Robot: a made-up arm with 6 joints. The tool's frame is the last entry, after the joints. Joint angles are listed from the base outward.
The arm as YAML. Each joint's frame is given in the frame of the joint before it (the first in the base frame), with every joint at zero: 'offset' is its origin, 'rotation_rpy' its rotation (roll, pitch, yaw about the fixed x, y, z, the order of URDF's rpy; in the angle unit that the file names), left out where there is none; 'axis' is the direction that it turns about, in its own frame. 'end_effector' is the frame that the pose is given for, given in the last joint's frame.
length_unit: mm
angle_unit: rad
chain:
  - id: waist
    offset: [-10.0, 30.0, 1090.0]
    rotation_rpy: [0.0, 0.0, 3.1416]
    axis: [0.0, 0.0, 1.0]
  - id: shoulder
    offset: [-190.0, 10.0, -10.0]
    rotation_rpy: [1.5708, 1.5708, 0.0]
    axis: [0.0, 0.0, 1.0]
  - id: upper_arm
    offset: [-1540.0, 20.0, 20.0]
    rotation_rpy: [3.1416, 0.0, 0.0]
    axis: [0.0, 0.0, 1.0]
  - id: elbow
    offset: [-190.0, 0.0, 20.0]
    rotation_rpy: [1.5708, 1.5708, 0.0]
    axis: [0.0, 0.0, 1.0]
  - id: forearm
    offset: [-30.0, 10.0, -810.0]
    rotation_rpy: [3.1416, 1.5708, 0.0]
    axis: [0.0, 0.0, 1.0]
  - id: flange
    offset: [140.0, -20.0, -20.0]
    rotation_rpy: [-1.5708, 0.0, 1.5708]
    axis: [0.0, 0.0, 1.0]
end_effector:
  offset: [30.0, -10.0, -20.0]
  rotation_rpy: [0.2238, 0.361, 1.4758]
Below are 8 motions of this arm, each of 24 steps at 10 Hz.
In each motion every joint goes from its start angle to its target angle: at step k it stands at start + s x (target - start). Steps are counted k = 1, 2, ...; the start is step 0. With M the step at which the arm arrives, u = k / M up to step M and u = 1 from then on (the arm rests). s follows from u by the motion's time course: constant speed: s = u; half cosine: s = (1 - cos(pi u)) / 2; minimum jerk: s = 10 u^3 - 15 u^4 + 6 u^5.
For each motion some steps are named. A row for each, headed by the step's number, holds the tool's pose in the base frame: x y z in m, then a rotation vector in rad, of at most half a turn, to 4 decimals.
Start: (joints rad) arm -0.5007 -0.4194 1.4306 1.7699 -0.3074 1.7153
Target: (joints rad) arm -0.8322 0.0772 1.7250 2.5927 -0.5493 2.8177
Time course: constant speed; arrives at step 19
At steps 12, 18, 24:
12: -0.3694 0.1984 3.4981 0.7987 2.8845 0.0271
18: -0.1606 0.0570 3.5149 1.6830 2.4389 0.3502
24: -0.1274 0.0303 3.5141 1.8097 2.3319 0.3989

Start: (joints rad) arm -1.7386 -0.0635 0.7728 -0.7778 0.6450 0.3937
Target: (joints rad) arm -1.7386 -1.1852 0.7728 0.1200 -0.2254 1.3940
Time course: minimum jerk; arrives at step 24
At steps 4, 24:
4: -0.1552 -0.3664 3.4892 -2.5783 -0.2316 -1.0890
24: 0.2816 1.7417 2.4821 2.0464 -1.9474 0.7619

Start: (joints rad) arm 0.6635 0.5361 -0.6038 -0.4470 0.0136 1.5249
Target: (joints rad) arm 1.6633 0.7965 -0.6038 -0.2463 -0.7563 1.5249
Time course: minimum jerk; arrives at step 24
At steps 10, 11, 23, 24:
10: 0.7801 1.3439 1.4797 0.5675 0.0182 -2.6534
11: 0.6756 1.3994 1.4533 0.4699 -0.0143 -2.5649
23: -0.1875 1.5246 1.2765 -0.0284 -0.3975 -1.7969
24: -0.1885 1.5245 1.2763 -0.0288 -0.3980 -1.7959

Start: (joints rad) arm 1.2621 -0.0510 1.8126 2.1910 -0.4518 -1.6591
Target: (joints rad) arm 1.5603 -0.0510 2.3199 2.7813 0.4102 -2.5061
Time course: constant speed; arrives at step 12
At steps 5, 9, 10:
5: -0.0933 -0.5691 3.3358 -0.4314 -2.5658 -0.5910
9: -0.0691 -0.6604 3.2399 -0.3112 -2.7602 -0.4907
10: -0.0577 -0.6791 3.2143 -0.2756 -2.7947 -0.4486

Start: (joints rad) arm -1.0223 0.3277 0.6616 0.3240 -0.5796 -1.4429
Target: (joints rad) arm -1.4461 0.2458 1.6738 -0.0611 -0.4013 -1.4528
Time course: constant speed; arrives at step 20
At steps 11, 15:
11: 0.2675 -1.0229 3.3730 -0.9867 -1.3874 -0.7683
15: 0.1372 -0.8354 3.4693 -1.1525 -1.5892 -0.6871

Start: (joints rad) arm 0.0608 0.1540 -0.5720 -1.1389 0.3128 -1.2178
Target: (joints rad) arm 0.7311 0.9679 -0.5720 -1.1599 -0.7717 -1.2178
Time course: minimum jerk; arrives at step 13
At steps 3, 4, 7, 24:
3: 1.2857 0.1491 2.0026 0.5916 -0.6187 -0.6594
4: 1.3324 0.2507 1.9148 0.6239 -0.4521 -0.5965
7: 1.3570 0.7280 1.5015 0.6609 0.2911 -0.3564
24: 1.0961 1.1528 1.0617 0.5141 1.0547 -0.2213

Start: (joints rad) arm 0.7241 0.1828 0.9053 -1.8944 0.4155 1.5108
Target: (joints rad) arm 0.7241 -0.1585 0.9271 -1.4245 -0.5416 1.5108
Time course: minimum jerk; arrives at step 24
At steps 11, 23, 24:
11: 0.5032 0.4890 3.5000 -0.6925 -2.1018 0.8367
23: 0.0759 0.2277 3.5224 -1.1077 -2.5199 1.1526
24: 0.0754 0.2274 3.5224 -1.1083 -2.5203 1.1530

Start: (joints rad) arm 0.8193 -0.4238 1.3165 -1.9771 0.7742 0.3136
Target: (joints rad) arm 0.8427 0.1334 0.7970 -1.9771 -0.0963 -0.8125
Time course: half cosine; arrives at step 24
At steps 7, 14, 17, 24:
7: -0.2230 -0.3261 3.4786 1.6583 -2.0151 -0.1472
14: 0.2747 0.3065 3.5305 1.9873 -1.4955 0.2188
17: 0.4621 0.5589 3.4647 2.0906 -1.1906 0.2931
24: 0.6529 0.8257 3.3373 2.1690 -0.8072 0.3115

